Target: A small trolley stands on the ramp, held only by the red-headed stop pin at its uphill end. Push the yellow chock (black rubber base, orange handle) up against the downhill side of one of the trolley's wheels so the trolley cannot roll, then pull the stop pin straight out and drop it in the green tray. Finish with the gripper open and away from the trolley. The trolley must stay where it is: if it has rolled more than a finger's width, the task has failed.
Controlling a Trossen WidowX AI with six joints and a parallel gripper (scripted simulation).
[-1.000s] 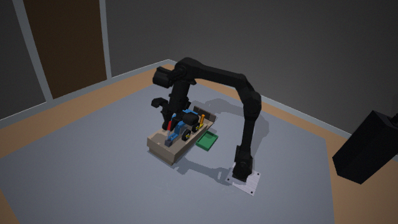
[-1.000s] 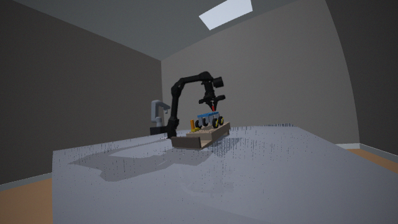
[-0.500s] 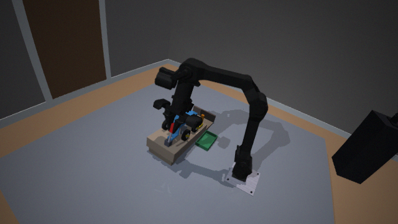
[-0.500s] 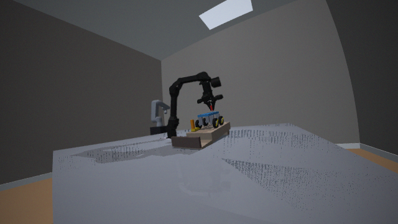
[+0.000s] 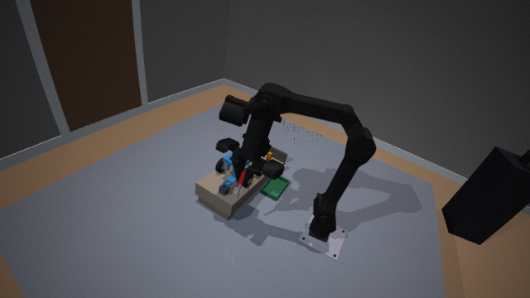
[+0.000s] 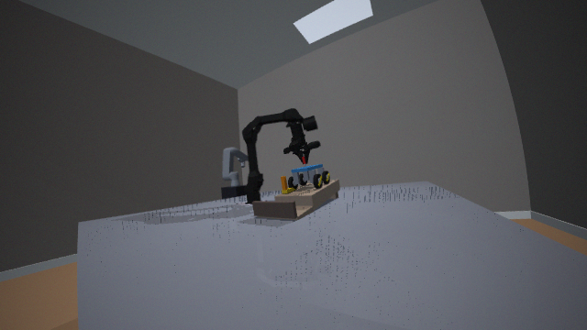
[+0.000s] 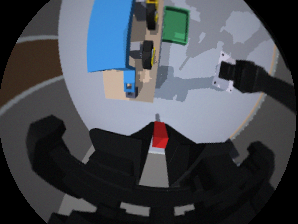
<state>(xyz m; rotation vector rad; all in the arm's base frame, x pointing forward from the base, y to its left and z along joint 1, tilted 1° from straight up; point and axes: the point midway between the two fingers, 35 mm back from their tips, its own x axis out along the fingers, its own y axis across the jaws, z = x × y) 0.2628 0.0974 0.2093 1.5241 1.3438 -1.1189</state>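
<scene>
Now: the green tray 50 mm behind my gripper tip, 220 mm to the right of it and 180 mm below it. From my gripper tip the other things lie so: tan ramp 70 mm ahead, 140 mm to the right, 130 mm below; then blue trolley 70 mm ahead, 150 mm to the right, 70 mm below; then red-headed stop pin right at my gripper tip.
</scene>
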